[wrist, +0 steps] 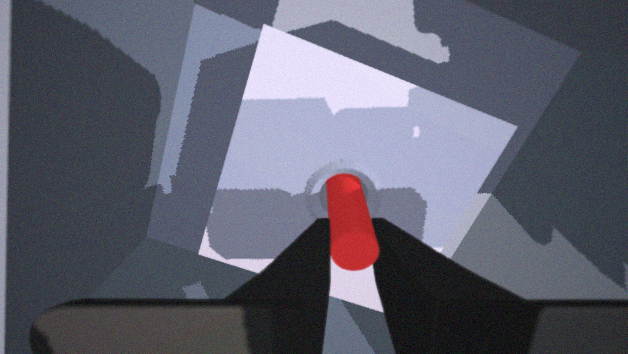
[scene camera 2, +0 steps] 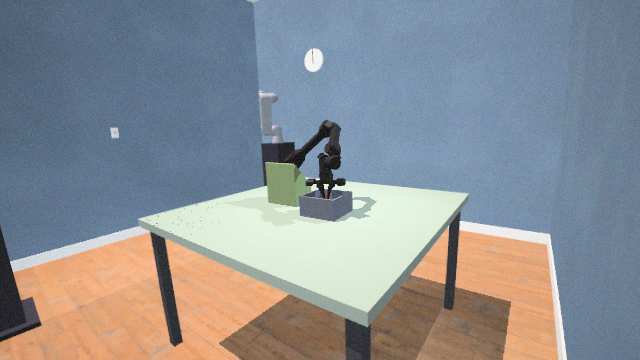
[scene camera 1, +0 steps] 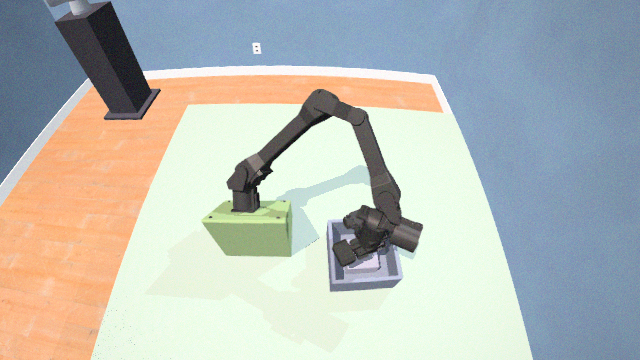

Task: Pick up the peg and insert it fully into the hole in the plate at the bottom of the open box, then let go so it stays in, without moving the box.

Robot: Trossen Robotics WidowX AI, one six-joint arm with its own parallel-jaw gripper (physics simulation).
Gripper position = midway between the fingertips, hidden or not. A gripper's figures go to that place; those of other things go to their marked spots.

Labels:
The gripper (wrist: 349,230) is 11 cm from the lens. A grey-blue box (wrist: 122,122): 14 cm from the lens. A red peg (wrist: 354,247): 10 cm from the lens. A pale plate (wrist: 307,114): 11 cm from the lens. The marked spots on the grey-blue box and the red peg are 9 cm apart.

